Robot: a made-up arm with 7 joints.
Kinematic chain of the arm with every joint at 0, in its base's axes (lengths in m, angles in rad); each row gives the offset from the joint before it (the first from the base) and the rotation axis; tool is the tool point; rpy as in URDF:
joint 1: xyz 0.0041 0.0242 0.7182 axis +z
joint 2: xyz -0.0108 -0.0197 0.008 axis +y
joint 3: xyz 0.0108 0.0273 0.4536 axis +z
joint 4: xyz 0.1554 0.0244 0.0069 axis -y
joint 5: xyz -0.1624 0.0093 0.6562 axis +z
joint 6: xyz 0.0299 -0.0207 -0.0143 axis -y
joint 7: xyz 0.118 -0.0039 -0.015 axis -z
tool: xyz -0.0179 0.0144 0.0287 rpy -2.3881 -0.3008 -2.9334
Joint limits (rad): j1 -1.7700..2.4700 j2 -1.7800..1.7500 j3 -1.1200..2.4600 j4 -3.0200..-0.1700 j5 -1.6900..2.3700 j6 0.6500..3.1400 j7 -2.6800..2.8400
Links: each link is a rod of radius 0.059 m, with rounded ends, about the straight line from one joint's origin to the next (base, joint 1, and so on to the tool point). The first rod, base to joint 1, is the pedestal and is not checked.
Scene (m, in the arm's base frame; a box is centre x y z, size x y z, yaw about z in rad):
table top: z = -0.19
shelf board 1: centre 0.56 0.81 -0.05 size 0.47 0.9 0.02 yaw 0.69
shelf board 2: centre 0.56 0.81 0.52 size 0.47 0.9 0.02 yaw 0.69
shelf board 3: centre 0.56 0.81 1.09 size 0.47 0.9 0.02 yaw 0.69
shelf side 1: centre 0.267 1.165 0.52 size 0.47 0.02 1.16 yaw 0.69
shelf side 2: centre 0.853 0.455 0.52 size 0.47 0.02 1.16 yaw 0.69
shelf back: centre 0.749 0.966 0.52 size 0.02 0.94 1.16 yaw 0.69
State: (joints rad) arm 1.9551 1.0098 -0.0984 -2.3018 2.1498 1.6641 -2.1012
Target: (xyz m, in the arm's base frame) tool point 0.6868 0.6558 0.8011
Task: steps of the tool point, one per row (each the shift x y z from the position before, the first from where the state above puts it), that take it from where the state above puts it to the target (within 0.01 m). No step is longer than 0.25 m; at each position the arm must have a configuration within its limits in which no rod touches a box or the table.
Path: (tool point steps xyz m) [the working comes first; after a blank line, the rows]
Joints at the target: 1.4129 0.2816 -0.7689 -1.9710 2.1224 1.7520 -2.0807
Straight joint move there: touches shelf board 2.

1: 0.0901 0.1192 0.1387
2: 0.1113 0.0613 0.1476
3: 0.1152 0.0027 0.1432
4: 0.1027 -0.0483 0.1273
5: 0.0781 -0.0850 0.1039
6: 0.0473 -0.1046 0.0772
7: 0.1238 0.0724 0.0110
8: 0.1059 0.0819 0.0002
9: 0.0761 0.0981 -0.0112

